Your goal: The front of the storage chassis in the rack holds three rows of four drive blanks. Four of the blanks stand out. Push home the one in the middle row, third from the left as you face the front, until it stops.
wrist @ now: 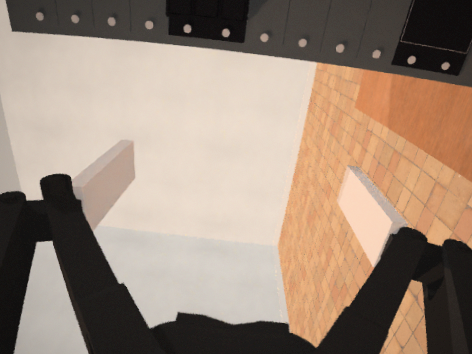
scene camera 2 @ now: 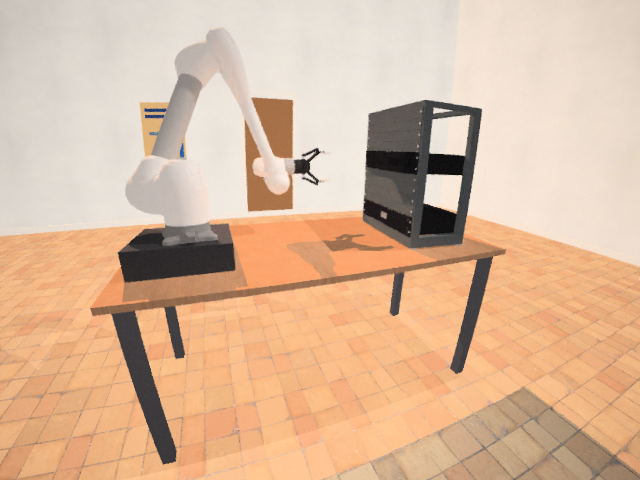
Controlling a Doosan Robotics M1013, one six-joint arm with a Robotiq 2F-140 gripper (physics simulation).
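Where they show: gripper, between the fingertips: point(wrist: 238, 171) point(scene camera 2: 329, 166); arm's base, origin of its link: point(scene camera 2: 189, 237).
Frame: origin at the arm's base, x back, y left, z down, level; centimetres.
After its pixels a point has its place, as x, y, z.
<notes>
The storage chassis point(scene camera 2: 390, 161) @(-82.5, -12.7, -27.0) point(wrist: 207, 9) @(-93.6, 17.2, -27.0) is a black band in the upper half of the dark grey rack point(scene camera 2: 424, 134) @(-84.7, -28.3, -38.4) point(wrist: 282, 46) @(-95.9, 19.6, -18.2). In the wrist view its end shows at the top edge. The blanks are too dark and small to tell apart in the scene view, and the blank in the middle row, third from the left, cannot be made out in either view. My gripper point(scene camera 2: 324, 166) @(-78.5, 30.6, -22.0) point(wrist: 238, 171) @(-78.5, 30.6, -22.0) is wide open and empty. It points level toward the rack, above the table and apart from the front, its fingers one above the other in the scene view.
The rack stands at the right end of the wooden table point(scene camera 2: 268, 258) @(-26.8, -10.1, 9.3). A second black unit point(scene camera 2: 395, 219) @(-87.1, -14.6, -0.9) point(wrist: 435, 25) @(-94.6, 15.0, -1.2) sits low in the rack. The arm's black base block point(scene camera 2: 178, 263) @(5.1, -12.7, 4.6) is at the left end. A brown board point(scene camera 2: 268, 202) is on the wall behind.
</notes>
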